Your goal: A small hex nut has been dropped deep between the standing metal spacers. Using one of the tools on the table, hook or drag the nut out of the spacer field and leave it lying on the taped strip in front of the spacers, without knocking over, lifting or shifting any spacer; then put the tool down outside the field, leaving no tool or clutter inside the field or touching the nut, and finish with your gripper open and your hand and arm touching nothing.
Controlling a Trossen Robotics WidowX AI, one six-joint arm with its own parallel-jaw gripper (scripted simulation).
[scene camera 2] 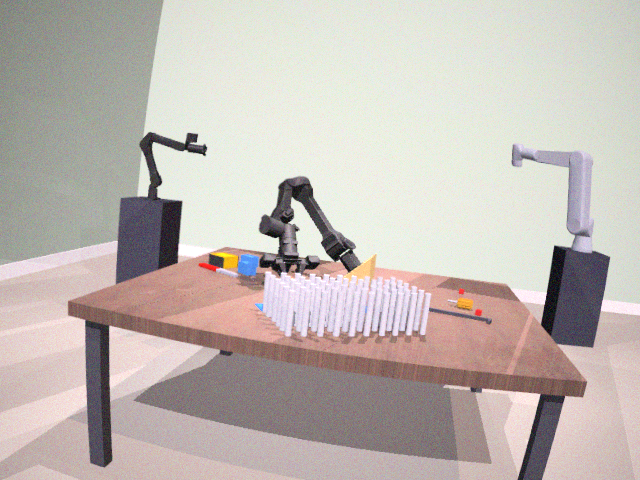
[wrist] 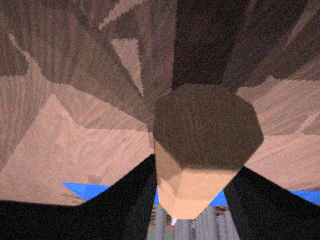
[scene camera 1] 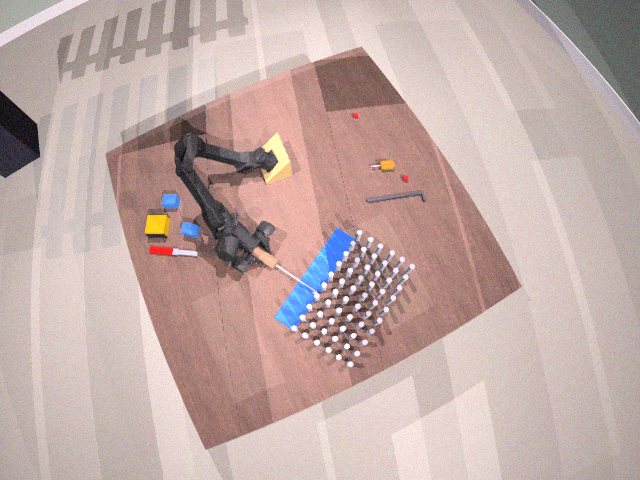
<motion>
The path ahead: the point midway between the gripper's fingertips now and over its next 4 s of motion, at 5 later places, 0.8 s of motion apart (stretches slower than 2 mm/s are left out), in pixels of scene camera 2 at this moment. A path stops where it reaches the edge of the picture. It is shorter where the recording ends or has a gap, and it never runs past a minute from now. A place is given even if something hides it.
The gripper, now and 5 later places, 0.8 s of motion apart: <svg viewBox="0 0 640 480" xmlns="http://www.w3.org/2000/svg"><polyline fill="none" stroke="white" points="292,286 288,265 296,243 319,239 346,233 374,229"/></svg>
</motion>
